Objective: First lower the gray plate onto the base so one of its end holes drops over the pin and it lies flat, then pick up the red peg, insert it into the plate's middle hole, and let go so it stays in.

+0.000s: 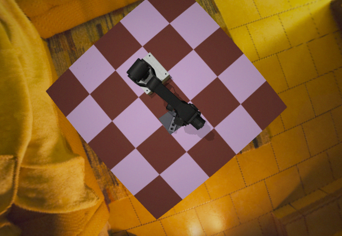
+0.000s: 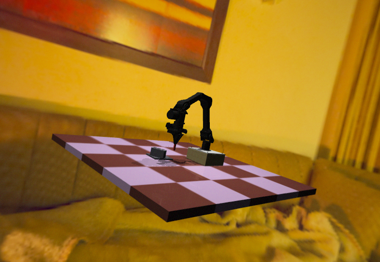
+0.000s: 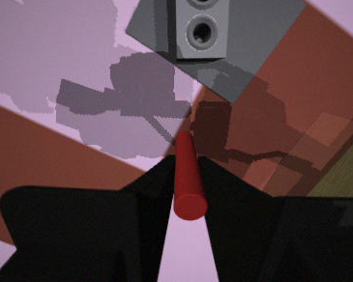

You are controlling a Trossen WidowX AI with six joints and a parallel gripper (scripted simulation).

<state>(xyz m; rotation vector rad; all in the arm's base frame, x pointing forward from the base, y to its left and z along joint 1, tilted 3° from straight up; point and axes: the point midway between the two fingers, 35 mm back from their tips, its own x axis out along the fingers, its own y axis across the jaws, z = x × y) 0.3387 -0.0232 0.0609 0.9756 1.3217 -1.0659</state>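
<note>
My gripper tip is 110 mm to the left of the gray plate, 70 mm above it and 20 mm short of it. The rest, counted from my gripper tip: red peg right at my gripper tip; dark base 110 mm below, 90 mm to the right.
</note>
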